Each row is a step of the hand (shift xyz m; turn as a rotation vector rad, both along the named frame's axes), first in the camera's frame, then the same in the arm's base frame.
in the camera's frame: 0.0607 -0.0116 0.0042 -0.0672 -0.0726 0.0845
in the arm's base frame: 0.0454 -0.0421 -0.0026 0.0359 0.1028 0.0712
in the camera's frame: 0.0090 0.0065 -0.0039 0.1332 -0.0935 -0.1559
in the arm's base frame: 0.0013 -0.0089 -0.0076 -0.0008 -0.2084 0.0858
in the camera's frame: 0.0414 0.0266 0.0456 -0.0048 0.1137 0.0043
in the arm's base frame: 0.0525 0.0022 -0.0417 -0.0298 0.0124 -0.1092
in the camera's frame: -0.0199 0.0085 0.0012 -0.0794 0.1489 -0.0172
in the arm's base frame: -0.0143 0.0158 -0.0041 -0.1027 0.0542 -0.1237
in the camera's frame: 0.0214 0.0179 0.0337 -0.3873 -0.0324 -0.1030
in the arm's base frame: 0.0333 0.0082 -0.0272 -0.3161 0.2112 0.1310
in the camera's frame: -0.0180 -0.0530 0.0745 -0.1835 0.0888 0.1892
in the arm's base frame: 0.0555 0.0611 0.0433 -0.0067 0.2676 -0.0757
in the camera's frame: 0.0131 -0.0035 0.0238 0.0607 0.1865 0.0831
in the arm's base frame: 0.0264 0.0064 -0.0032 0.0500 0.0221 -0.2059
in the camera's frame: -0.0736 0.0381 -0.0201 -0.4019 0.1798 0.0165
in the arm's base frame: -0.0720 0.0421 -0.0177 -0.2955 0.3144 -0.0891
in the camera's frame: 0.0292 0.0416 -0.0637 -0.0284 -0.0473 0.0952
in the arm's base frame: -0.0376 -0.0625 -0.0364 0.0621 0.0831 0.0368
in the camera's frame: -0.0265 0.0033 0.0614 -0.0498 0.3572 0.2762
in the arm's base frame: 0.0259 0.0613 -0.0071 0.0719 0.2432 -0.3769
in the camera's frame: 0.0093 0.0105 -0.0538 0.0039 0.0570 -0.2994
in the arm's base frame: -0.0352 -0.0429 -0.0037 -0.2266 -0.2036 -0.0088
